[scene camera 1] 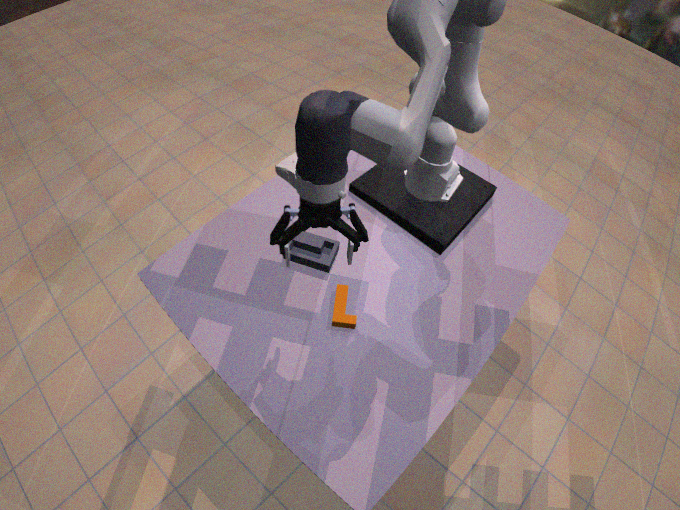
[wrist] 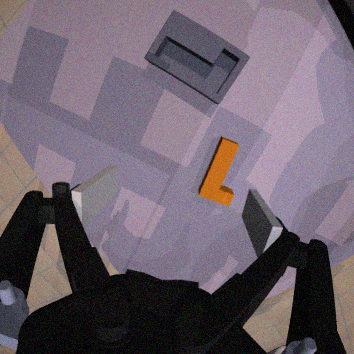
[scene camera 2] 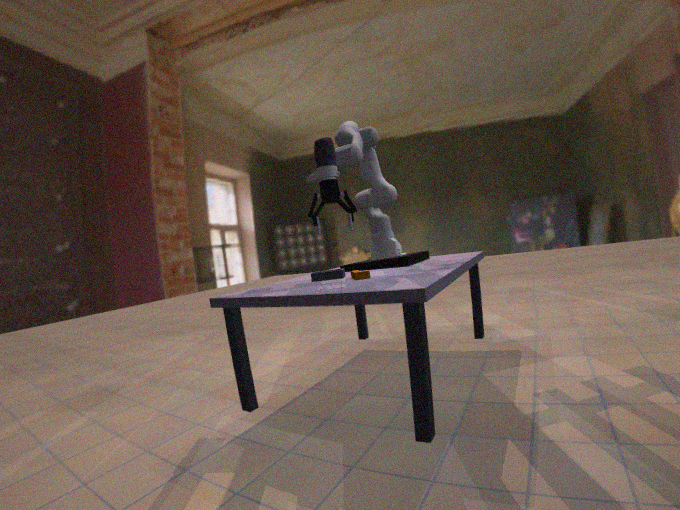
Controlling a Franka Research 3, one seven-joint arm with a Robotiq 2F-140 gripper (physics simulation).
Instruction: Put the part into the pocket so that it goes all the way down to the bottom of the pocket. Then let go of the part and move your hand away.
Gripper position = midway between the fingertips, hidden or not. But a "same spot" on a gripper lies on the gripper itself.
Scene:
My gripper shows in scene camera 1, in the wrist view (179,191) and in scene camera 2. One and the same spot on my gripper: (scene camera 1: 280,236) is (scene camera 2: 313,208).

